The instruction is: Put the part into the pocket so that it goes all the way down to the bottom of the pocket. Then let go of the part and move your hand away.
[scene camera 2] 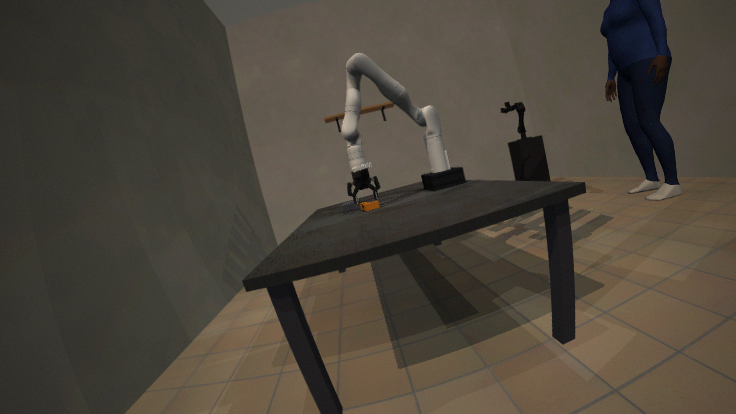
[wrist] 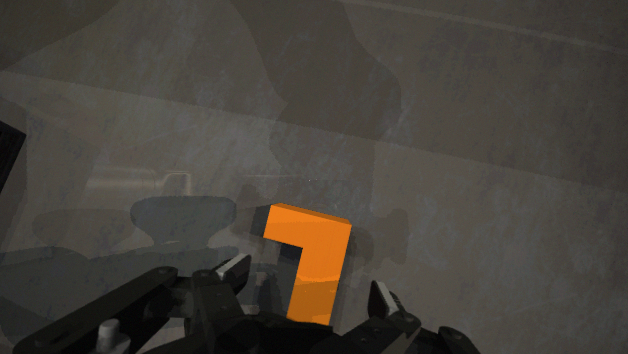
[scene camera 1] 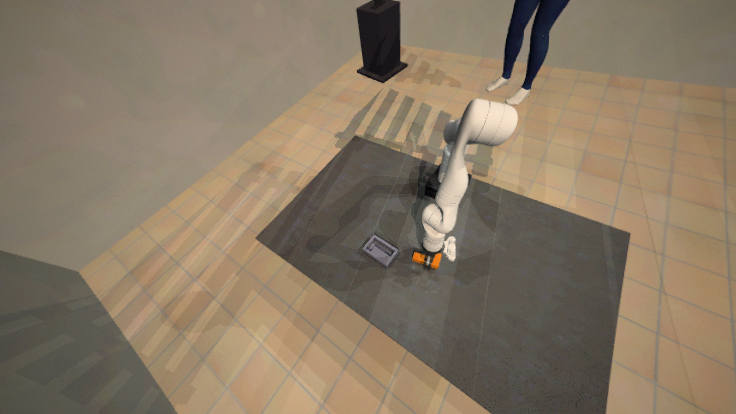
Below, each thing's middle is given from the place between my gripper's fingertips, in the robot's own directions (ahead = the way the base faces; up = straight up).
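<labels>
There's the orange L-shaped part (wrist: 323, 237), and counting from my hand it's 1 cm to the right and 2 cm below.
</labels>
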